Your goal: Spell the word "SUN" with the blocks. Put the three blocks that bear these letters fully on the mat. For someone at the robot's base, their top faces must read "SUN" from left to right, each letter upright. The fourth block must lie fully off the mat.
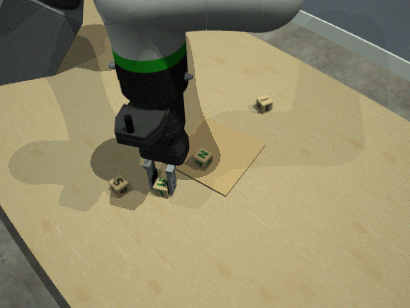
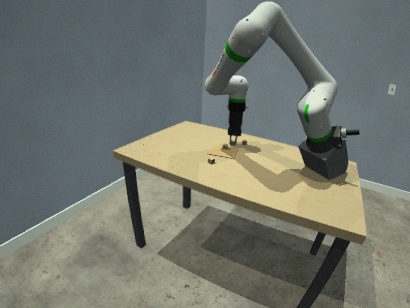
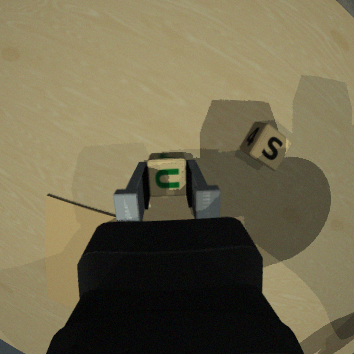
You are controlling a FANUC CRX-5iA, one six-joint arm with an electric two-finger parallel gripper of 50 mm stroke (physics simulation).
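My gripper [image 1: 162, 189] [image 2: 234, 142] [image 3: 166, 174] points down, shut on the U block [image 1: 161, 186] [image 3: 166, 176], whose green U faces up. The U block is at table level beside the mat [image 1: 235, 167] [image 2: 227, 154] [image 3: 59, 235], off it. The N block [image 1: 203, 159] [image 2: 225, 146], green N up, sits on the mat near the edge closest to the gripper. The S block [image 1: 119, 186] [image 2: 244, 142] [image 3: 271, 146], black S up, lies on the table off the mat, turned at an angle. The fourth block [image 1: 264, 104] [image 2: 211, 161] lies off the mat on its other side.
The wooden table [image 1: 280, 240] [image 2: 165, 150] carries the mat and blocks. The robot's dark base [image 2: 324, 159] stands at one end of it. The arm's shadows fall across the blocks and part of the mat.
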